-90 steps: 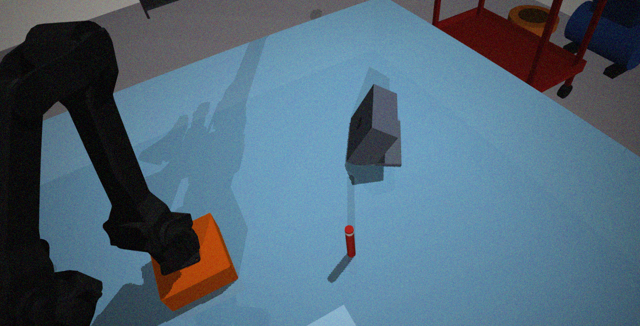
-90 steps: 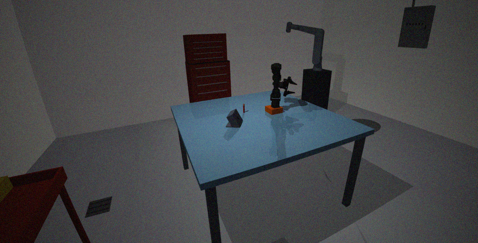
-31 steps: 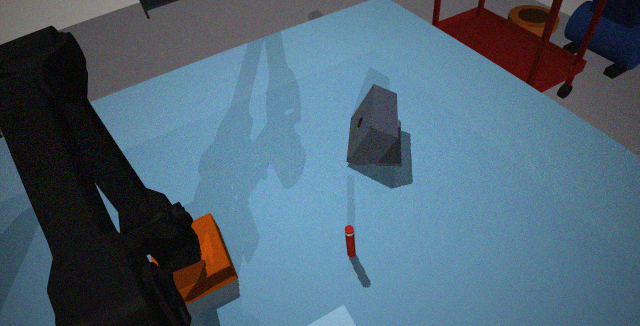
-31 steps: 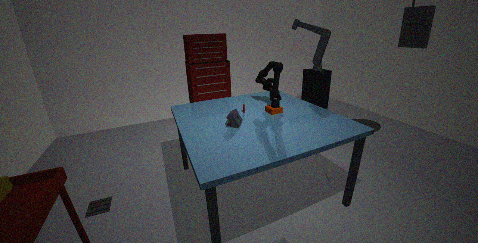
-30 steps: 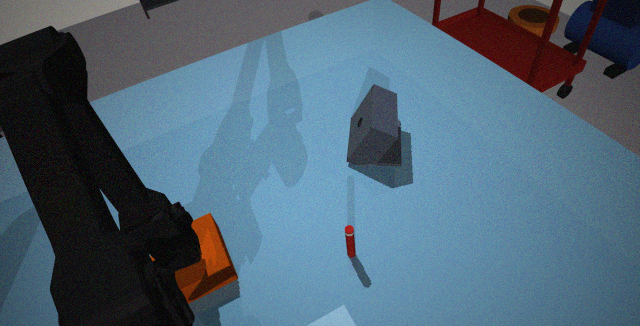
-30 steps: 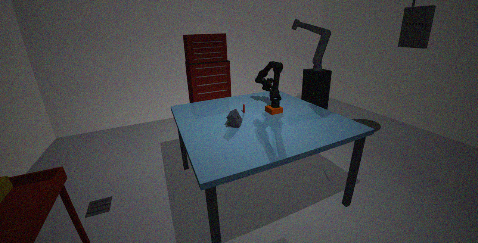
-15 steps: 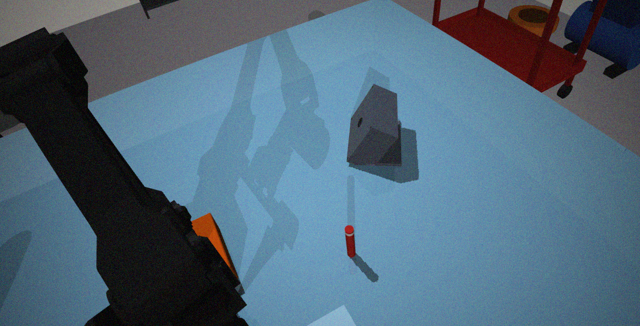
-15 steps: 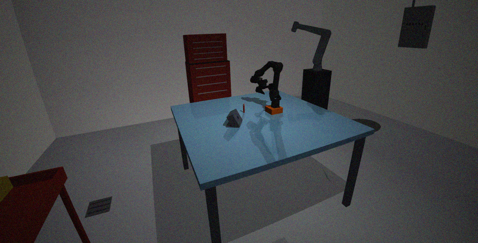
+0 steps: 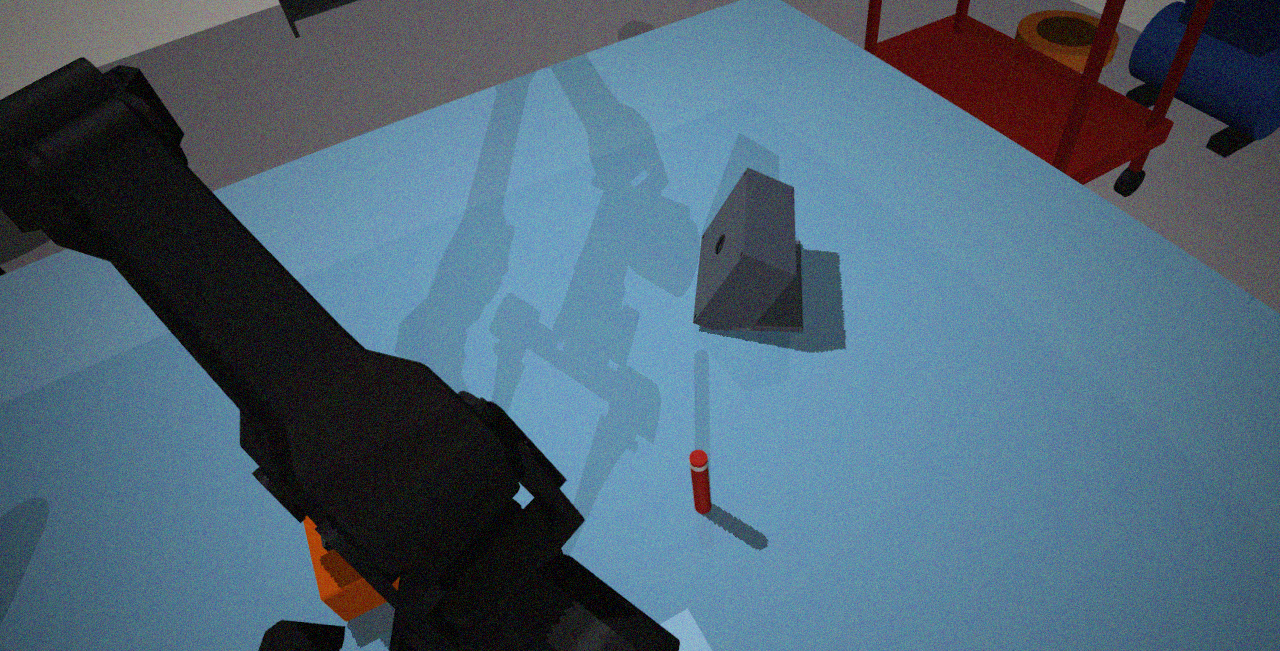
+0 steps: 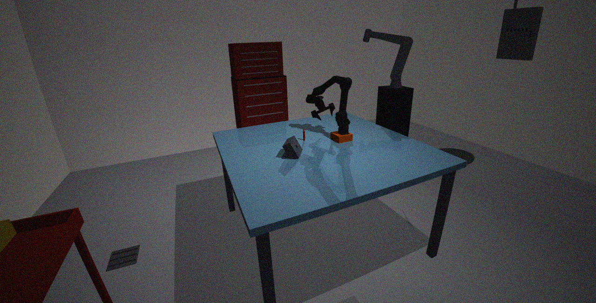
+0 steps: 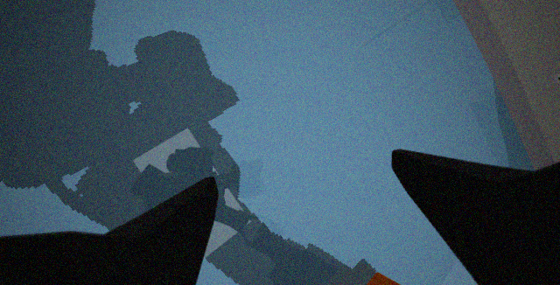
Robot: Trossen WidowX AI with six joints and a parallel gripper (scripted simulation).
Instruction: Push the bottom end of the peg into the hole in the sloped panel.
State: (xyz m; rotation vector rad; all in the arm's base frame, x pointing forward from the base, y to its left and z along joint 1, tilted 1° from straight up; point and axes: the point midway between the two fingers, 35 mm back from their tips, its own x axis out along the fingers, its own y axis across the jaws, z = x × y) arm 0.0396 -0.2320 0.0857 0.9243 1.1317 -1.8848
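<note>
The red peg lies 24 cm ahead of my gripper tip, 14 cm to the left of it and 4 cm below it. Also, from my gripper tip: grey sloped panel: 40 cm ahead, 35 cm to the left, 6 cm below.
</note>
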